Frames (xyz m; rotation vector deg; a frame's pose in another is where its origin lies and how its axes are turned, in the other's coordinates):
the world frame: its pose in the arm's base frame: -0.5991 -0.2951 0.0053 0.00 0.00 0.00
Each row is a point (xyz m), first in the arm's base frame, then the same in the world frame.
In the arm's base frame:
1: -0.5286 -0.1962 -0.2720
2: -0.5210 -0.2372 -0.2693
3: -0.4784 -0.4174 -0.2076
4: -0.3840 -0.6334 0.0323
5: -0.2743 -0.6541 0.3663
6: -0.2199 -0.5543 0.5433
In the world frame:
1: 0.0705 0.0989 -0.2773
2: 0.0781 0.0579 -0.2746
3: 0.1207 -0.1223 -0.2129
4: 0.2151 -0.3383 0.0270
5: 0.3248 -0.3590 0.3610
6: 0.3792 -0.2592 0.5380

